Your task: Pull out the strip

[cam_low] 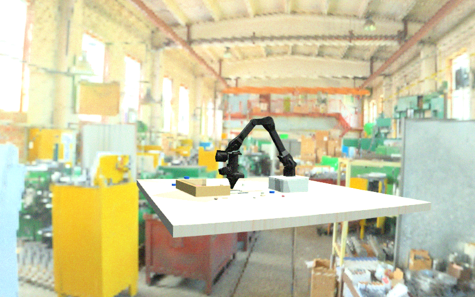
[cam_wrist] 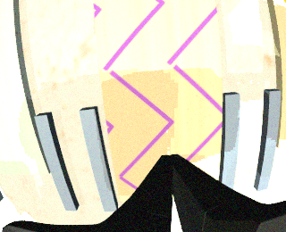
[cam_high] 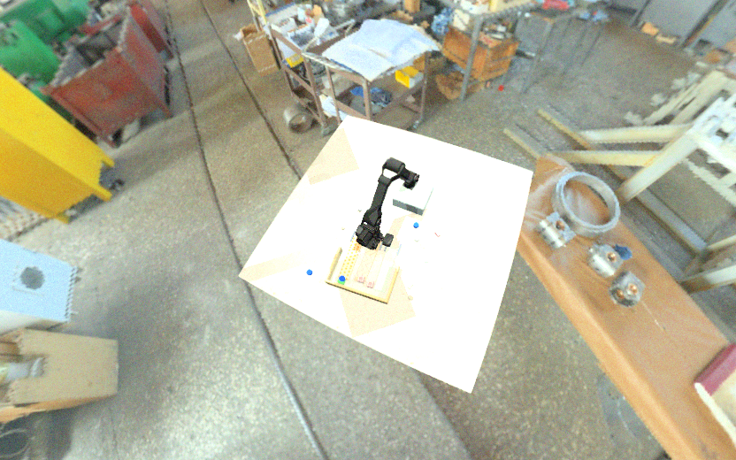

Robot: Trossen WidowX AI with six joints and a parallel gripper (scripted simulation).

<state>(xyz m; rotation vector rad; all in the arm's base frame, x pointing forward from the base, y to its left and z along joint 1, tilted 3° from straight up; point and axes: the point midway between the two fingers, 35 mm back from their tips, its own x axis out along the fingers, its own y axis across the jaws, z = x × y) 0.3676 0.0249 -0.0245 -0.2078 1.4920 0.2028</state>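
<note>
Right now my gripper tip is 14 cm short of the yellow-dotted strip and 5 cm to the left of it.
</note>
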